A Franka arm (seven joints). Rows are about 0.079 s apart.
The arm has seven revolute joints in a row. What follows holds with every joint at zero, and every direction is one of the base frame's. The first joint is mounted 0.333 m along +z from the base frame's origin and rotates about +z. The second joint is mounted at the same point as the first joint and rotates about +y. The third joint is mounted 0.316 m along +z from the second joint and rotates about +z. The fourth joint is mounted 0.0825 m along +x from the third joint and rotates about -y. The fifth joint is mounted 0.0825 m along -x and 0.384 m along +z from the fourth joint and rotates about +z. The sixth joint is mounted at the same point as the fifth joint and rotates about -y. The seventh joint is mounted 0.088 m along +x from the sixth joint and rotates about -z. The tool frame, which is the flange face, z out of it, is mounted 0.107 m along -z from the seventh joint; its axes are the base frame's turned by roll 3.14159, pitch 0 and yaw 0 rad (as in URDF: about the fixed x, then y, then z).
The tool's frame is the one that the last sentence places.
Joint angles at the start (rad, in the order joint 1, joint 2, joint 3, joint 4, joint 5, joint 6, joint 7):
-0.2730 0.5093 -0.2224 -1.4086 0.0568 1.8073 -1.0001
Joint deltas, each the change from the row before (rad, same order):
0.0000 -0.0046 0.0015 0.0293 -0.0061 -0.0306 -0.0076
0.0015 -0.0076 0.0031 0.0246 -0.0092 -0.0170 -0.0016
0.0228 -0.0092 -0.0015 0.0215 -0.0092 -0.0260 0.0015
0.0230 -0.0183 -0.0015 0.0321 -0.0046 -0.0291 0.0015
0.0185 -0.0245 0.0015 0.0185 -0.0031 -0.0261 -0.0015
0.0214 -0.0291 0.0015 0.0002 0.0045 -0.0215 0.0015
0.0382 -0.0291 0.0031 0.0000 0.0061 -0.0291 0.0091
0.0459 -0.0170 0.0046 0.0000 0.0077 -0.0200 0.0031
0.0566 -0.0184 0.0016 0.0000 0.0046 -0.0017 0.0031
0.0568 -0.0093 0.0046 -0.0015 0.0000 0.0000 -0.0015
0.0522 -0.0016 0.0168 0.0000 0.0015 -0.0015 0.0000
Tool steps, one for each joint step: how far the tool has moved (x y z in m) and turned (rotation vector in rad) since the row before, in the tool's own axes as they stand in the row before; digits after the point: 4 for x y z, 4 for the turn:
0.0003 -0.0011 -0.0144 -0.0048 -0.0018 -0.0117
0.0014 -0.0017 -0.0154 -0.0159 0.0028 -0.0085
0.0101 -0.0099 -0.0151 -0.0101 -0.0047 -0.0217
0.0091 -0.0112 -0.0261 -0.0205 0.0097 -0.0206
0.0061 -0.0118 -0.0237 -0.0140 0.0108 -0.0207
0.0067 -0.0144 -0.0183 -0.0017 0.0131 -0.0192
0.0159 -0.0226 -0.0178 0.0053 0.0106 -0.0302
0.0230 -0.0241 -0.0105 0.0074 0.0083 -0.0462
0.0275 -0.0261 -0.0128 -0.0111 0.0157 -0.0544
0.0301 -0.0254 -0.0060 -0.0060 0.0067 -0.0624
0.0345 -0.0264 -0.0012 0.0033 0.0054 -0.0680

